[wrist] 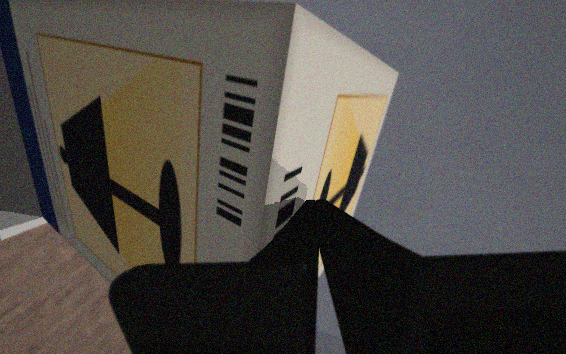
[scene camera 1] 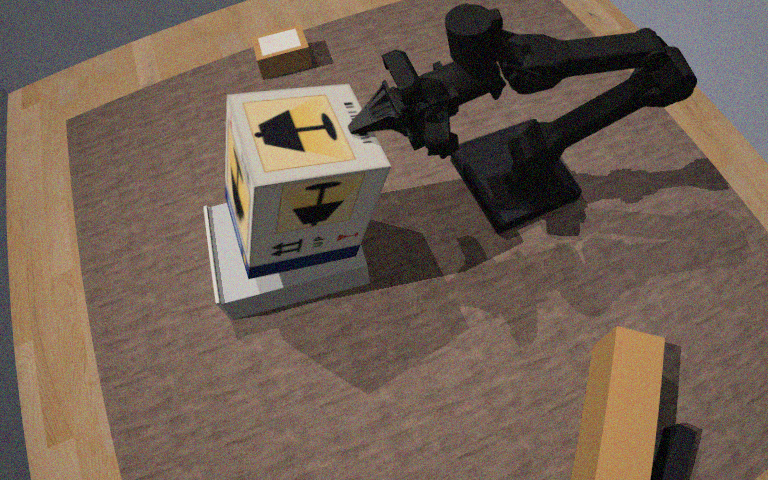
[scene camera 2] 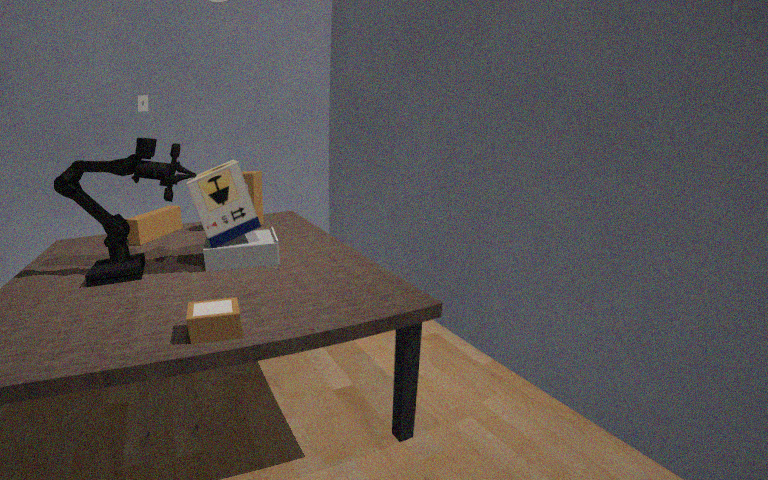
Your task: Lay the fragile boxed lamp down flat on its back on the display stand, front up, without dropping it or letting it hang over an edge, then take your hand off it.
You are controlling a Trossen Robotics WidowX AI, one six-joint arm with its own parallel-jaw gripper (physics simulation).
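Places are measured from the arm's base along level axes (x left, y back, z up), in centimetres.
Pixels of known places: gripper, fingertip midpoint: (wrist: 315, 209) (scene camera 1: 349, 130) (scene camera 2: 196, 175); arm's base at its link origin: (scene camera 1: 523, 183) (scene camera 2: 120, 260).
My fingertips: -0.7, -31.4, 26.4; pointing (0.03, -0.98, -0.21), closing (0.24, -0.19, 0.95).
Note:
For each thing: its top centre in the pictures, then the offset to it from my fingertips, as dx, dy, dz. Level surfaces: height alone.
- small orange block with a white top, top centre: (scene camera 2: 212, 307) (scene camera 1: 279, 41) -51.9, -4.2, -24.1
- long orange block at its top centre: (scene camera 1: 630, 429) (scene camera 2: 154, 212) +47.4, +25.4, -19.1
- table at its surface level: dz -30.0
- dark object at its top centre: (scene camera 1: 679, 460) +55.2, +33.6, -25.1
The boxed lamp (scene camera 1: 320, 212) (scene camera 2: 220, 198) (wrist: 240, 125), white with yellow lamp pictures and a blue band, is tilted over the low light-grey display stand (scene camera 1: 229, 263) (scene camera 2: 243, 258). Its top leans toward the arm. Its lower arm-side edge is at the stand's arm-side edge, and its far lower edge is raised above the stand. My gripper (scene camera 1: 350, 130) (scene camera 2: 194, 176) (wrist: 315, 209) is shut and empty. Its tips are against or very close to the box's upper arm-side part, near the barcode. Exact contact is hidden in the wrist view.
A small orange block with a white top (scene camera 1: 283, 56) (scene camera 2: 215, 327) stands near a table edge. A long orange block (scene camera 1: 631, 407) (scene camera 2: 157, 226) lies on the table (scene camera 1: 396, 424) (scene camera 2: 317, 294). Another orange block (scene camera 2: 254, 192) stands upright behind the boxed lamp. A dark object (scene camera 1: 679, 452) is beside the long block.

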